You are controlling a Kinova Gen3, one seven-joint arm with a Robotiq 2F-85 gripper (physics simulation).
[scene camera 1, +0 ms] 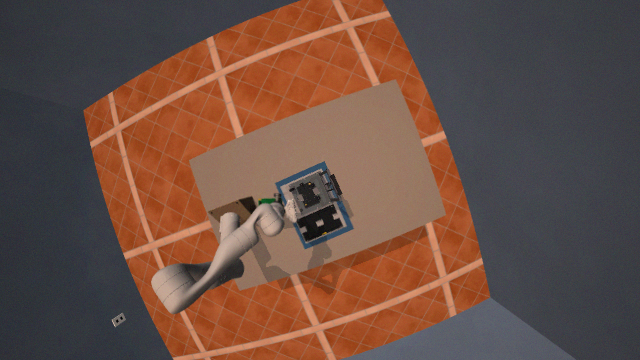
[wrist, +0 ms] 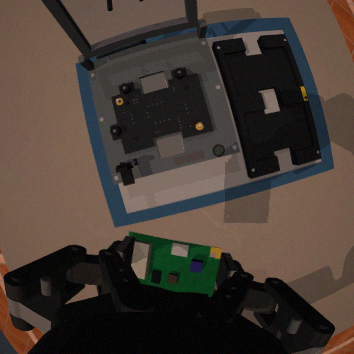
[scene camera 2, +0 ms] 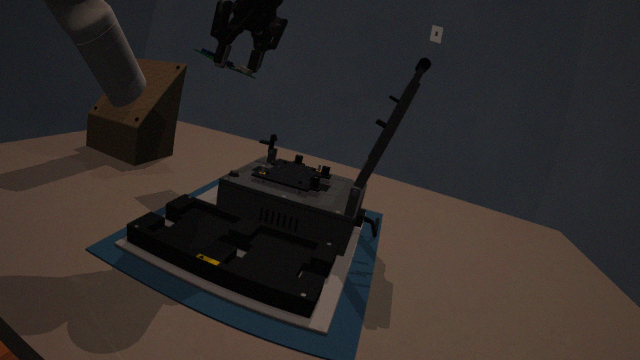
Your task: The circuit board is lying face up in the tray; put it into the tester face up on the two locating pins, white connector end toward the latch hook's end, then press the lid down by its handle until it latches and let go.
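Seen in the pictures: gripper, fingertip midpoint: (wrist: 175,256) (scene camera 2: 235,69); arm's base, link origin: (scene camera 1: 231,218) (scene camera 2: 128,91).
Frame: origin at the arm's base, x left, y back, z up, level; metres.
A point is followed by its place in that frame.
Note:
My gripper (scene camera 2: 238,63) {x 0.013, y -0.285, z 0.074 m} (wrist: 175,256) {x 0.013, y -0.285, z 0.074 m} is shut on the green circuit board (scene camera 1: 267,201) {x 0.049, y -0.237, z 0.082 m} (scene camera 2: 246,73) {x 0.031, y -0.296, z 0.070 m} (wrist: 165,280) {x 0.021, y -0.267, z 0.078 m}, gripping its two ends high above the table, beside the tester's latch side. Components face the wrist camera; the white connector (wrist: 141,260) {x 0.038, y -0.285, z 0.079 m} is at the left finger. The board slopes in scene camera 2. The grey tester (scene camera 1: 324,201) {x -0.023, y -0.489, z -0.070 m} (scene camera 2: 310,217) {x -0.046, y -0.485, z -0.085 m} (wrist: 165,65) {x 0.020, y -0.481, z -0.070 m} has two brass locating pins, one (wrist: 119,101) {x 0.082, y -0.432, z -0.056 m} upper left, the other (wrist: 199,126) {x -0.018, y -0.391, z -0.053 m} lower right. The latch hook (scene camera 2: 272,147) {x 0.077, y -0.348, z -0.046 m} (wrist: 127,172) {x 0.072, y -0.341, z -0.038 m} stands at its edge. The lid (scene camera 2: 390,125) {x -0.020, y -0.547, z 0.047 m} (wrist: 70,25) {x 0.115, y -0.511, z 0.028 m} is raised, its handle (scene camera 2: 424,64) {x 0.013, y -0.567, z 0.136 m} high. The black tray (scene camera 1: 310,227) {x -0.152, y -0.382, z -0.112 m} (scene camera 2: 280,275) {x -0.151, y -0.507, z -0.112 m} (wrist: 250,85) {x -0.108, y -0.459, z -0.112 m} holds no board.
The tester and tray stand side by side on a white base (scene camera 2: 325,317) {x -0.171, y -0.568, z -0.124 m} (wrist: 175,185) {x 0.019, y -0.308, z -0.124 m} over a blue mat (scene camera 2: 345,335) {x -0.181, y -0.594, z -0.128 m} (wrist: 120,217) {x 0.115, y -0.258, z -0.128 m}. A brown wedge-shaped block (scene camera 1: 225,207) {x 0.062, y -0.013, z 0.060 m} (scene camera 2: 155,95) {x 0.014, y -0.087, z 0.002 m} stands at the arm's base. The open lid rises on the side opposite the latch hook.

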